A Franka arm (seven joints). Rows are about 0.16 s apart.
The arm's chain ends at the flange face. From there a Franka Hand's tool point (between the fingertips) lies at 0.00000 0.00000 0.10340 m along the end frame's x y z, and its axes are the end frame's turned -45 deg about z.
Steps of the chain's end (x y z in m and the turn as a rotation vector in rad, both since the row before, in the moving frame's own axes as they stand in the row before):
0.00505 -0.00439 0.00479 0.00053 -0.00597 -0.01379
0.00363 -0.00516 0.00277 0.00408 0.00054 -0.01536
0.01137 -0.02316 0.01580 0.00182 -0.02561 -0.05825
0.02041 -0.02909 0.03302 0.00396 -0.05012 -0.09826
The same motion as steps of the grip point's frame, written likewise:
0.00627 -0.00001 0.00479 0.00460 -0.00385 -0.01379
0.00655 -0.00134 0.00277 0.00250 0.00327 -0.01536
0.02262 -0.01029 0.01577 0.01940 -0.01682 -0.05825
0.03144 -0.00992 0.03289 0.03824 -0.03264 -0.09826

